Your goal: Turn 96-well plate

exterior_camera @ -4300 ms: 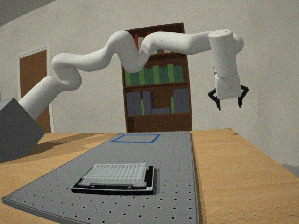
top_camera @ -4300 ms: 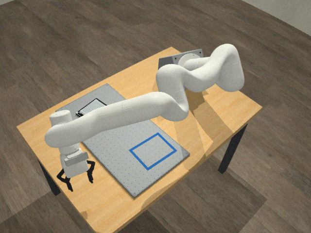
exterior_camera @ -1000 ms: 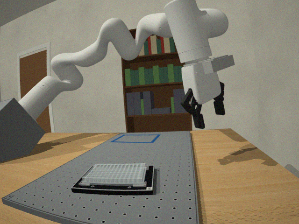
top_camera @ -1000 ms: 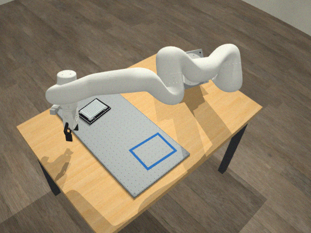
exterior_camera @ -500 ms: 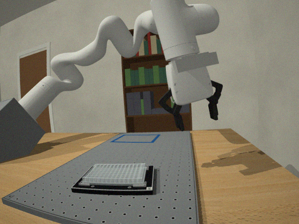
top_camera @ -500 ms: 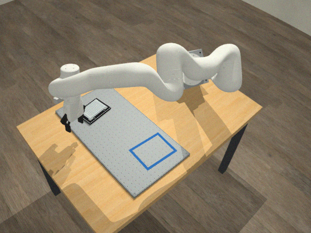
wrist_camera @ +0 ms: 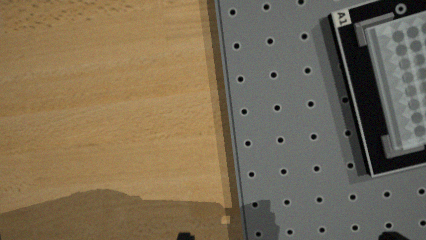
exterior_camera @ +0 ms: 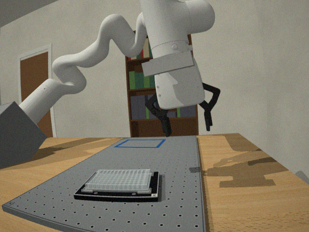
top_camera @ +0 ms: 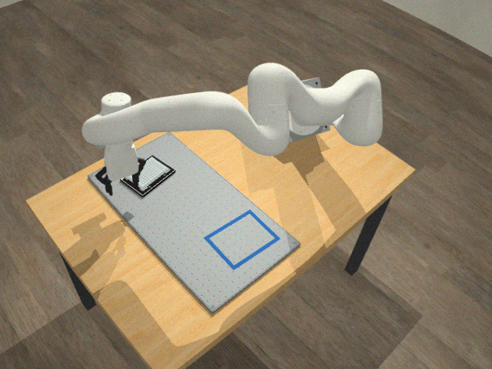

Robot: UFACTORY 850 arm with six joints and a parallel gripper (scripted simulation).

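Right now my hand is 140 mm past the 96-well plate, 80 mm to the left of it and 100 mm above it. The rest, counted from my hand: A1 corner mark: 60 mm behind, 120 mm to the right, 100 mm below; black plate nest N1: 140 mm behind, 80 mm to the right, 110 mm below.
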